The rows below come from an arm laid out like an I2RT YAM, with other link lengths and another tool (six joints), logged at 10 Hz.
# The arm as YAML. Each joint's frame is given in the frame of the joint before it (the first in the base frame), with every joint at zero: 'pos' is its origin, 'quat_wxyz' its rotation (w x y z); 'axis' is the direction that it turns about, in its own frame. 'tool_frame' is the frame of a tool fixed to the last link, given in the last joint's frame.
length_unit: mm
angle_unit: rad
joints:
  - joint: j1
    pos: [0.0, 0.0, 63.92]
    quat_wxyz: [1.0, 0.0, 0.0, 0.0]
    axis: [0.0, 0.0, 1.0]
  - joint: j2
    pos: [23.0, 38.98, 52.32]
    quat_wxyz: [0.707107, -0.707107, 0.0, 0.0]
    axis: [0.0, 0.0, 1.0]
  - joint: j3
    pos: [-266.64, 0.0, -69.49]
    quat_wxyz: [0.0, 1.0, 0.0, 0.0]
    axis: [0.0, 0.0, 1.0]
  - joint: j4
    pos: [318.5, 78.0, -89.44]
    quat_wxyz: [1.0, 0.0, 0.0, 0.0]
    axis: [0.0, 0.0, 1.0]
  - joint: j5
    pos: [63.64, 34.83, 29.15]
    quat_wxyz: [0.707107, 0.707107, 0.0, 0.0]
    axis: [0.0, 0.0, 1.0]
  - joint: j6
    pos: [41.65, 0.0, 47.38]
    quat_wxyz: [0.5, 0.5, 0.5, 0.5]
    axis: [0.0, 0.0, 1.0]
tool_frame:
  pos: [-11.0, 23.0, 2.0]
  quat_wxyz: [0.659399, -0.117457, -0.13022, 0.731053]
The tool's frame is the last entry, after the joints.
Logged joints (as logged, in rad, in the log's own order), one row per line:
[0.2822, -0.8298, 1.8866, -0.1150, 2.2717, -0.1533]
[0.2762, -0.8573, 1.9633, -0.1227, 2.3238, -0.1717]
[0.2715, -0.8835, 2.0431, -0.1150, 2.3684, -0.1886]
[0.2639, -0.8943, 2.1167, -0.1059, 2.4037, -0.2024]
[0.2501, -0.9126, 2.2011, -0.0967, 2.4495, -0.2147]
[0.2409, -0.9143, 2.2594, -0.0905, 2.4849, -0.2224]
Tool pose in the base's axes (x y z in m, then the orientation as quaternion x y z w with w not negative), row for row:
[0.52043, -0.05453, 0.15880, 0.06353, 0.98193, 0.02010, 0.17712]
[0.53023, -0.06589, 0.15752, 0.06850, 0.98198, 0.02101, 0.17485]
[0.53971, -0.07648, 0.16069, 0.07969, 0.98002, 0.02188, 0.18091]
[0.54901, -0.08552, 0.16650, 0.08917, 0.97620, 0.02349, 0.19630]
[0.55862, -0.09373, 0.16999, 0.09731, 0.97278, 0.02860, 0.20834]
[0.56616, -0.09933, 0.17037, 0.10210, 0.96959, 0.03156, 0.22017]
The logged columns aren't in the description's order. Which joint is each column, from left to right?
Columns, left to right: j5, j4, j3, j6, j2, j1.
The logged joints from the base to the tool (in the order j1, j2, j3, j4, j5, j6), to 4 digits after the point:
[-0.1533, 2.2717, 1.8866, -0.8298, 0.2822, -0.1150]
[-0.1717, 2.3238, 1.9633, -0.8573, 0.2762, -0.1227]
[-0.1886, 2.3684, 2.0431, -0.8835, 0.2715, -0.1150]
[-0.2024, 2.4037, 2.1167, -0.8943, 0.2639, -0.1059]
[-0.2147, 2.4495, 2.2011, -0.9126, 0.2501, -0.0967]
[-0.2224, 2.4849, 2.2594, -0.9143, 0.2409, -0.0905]

